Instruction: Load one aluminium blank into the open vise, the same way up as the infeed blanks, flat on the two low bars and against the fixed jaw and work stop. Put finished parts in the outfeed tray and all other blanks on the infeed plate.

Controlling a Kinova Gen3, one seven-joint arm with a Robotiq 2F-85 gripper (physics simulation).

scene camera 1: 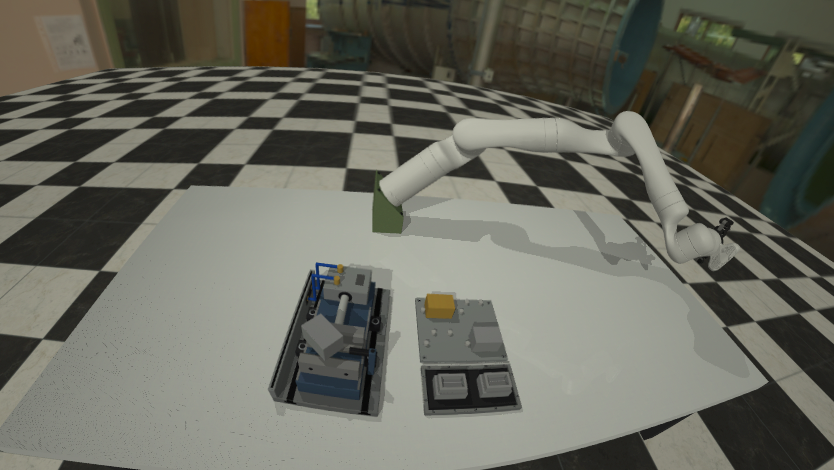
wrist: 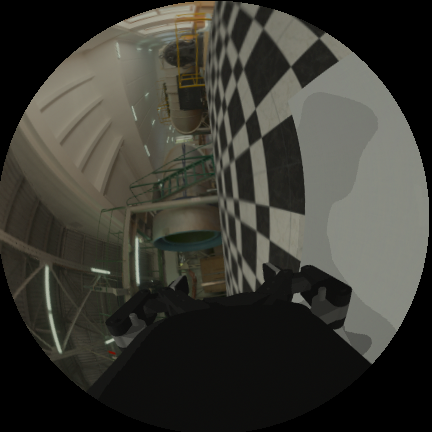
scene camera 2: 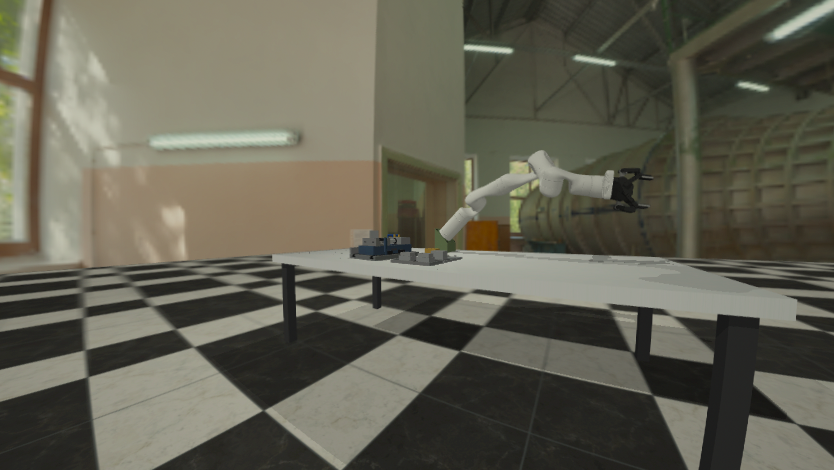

Note:
My gripper is open, holding nothing. Also in view: an outfeed tray.
My gripper also shows in the wrist view.

